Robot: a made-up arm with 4 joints.
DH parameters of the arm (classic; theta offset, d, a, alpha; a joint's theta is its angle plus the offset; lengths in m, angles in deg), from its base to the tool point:
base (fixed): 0 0.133 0 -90
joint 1: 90 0.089 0.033 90
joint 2: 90 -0.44 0.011 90
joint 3: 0 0.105 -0.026 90
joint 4: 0 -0.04 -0.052 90
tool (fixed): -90 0.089 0 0
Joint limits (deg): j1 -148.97..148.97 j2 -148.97..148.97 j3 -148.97..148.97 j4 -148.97..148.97
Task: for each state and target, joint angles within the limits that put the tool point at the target. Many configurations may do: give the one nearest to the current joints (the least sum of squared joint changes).
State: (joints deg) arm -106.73 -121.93 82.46 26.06
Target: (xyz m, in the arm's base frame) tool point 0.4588 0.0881 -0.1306
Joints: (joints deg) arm -148.97 -145.57 101.36 -3.12
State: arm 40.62 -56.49 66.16 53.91
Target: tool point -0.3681 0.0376 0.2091
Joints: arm 18.35 -58.20 80.18 87.58
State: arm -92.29 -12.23 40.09 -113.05
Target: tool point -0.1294 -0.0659 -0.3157
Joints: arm -53.19 -22.72 21.09 -107.87
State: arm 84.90 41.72 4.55 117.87
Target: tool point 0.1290 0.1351 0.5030
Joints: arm 111.61 52.59 13.64 70.70
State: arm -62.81 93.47 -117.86 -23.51
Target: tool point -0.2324 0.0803 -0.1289
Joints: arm -57.75 124.79 -105.51 -23.49
